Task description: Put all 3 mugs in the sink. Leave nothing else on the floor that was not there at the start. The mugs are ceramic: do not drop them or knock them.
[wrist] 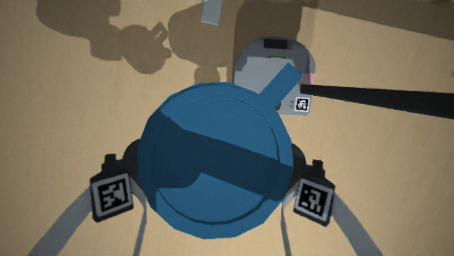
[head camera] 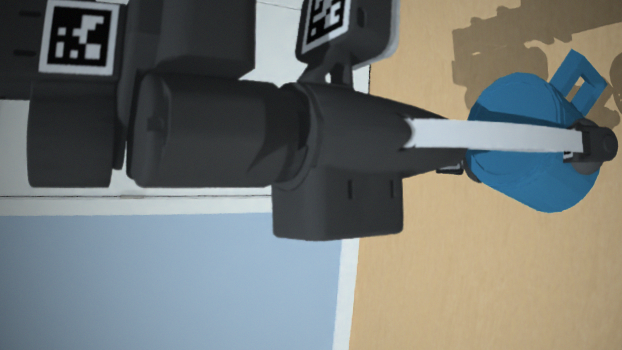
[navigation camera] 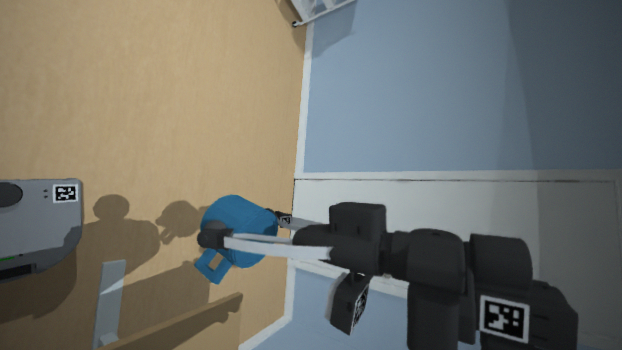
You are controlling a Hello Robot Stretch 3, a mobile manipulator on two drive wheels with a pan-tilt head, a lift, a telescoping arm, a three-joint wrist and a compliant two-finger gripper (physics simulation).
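Where they show: gripper, fingertip midpoint: [wrist: 216, 160] [navigation camera: 237, 224]; robot's base, origin of the base link: [navigation camera: 3, 193].
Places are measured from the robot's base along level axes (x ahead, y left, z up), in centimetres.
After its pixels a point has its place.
A blue mug [head camera: 525, 100] {x -5.9, y -21.3, z 100.5 cm} [navigation camera: 235, 210] {x 0.6, y -20.2, z 99.1 cm} [wrist: 220, 115] {x -6.4, y -22.5, z 100.4 cm} with a square handle is held above the wooden floor. My gripper [head camera: 532, 159] {x -2.2, y -22.6, z 96.5 cm} [navigation camera: 243, 226] {x -2.2, y -22.6, z 96.5 cm} [wrist: 216, 160] {x -2.2, y -22.6, z 96.5 cm} is shut on it, with one fingertip against each side of its body. In the wrist view a round end of the mug faces the camera, and the handle points up and to the right. Part of the mug's side is hidden behind a finger in the head view. The other two mugs and the sink do not show in the current views.
A white door [navigation camera: 425, 200] {x -13.5, y -164.7, z 116.6 cm} with a pale frame stands in the blue wall [navigation camera: 400, 100] {x 64.5, y -178.1, z 98.8 cm}. My base [navigation camera: 45, 220] {x -8.8, y -8.3, z 16.0 cm} [wrist: 260, 75] {x -11.0, y -6.1, z 16.0 cm} is on the wooden floor [navigation camera: 200, 100] {x 51.9, y -70.9, z 0.0 cm}. A brown table edge [navigation camera: 180, 320] {x -29.3, y -24.6, z 71.9 cm} and a grey strip [navigation camera: 111, 300] show at the lower left. A white framed object [navigation camera: 325, 11] {x 156.2, y -166.5, z 37.7 cm} is at the top.
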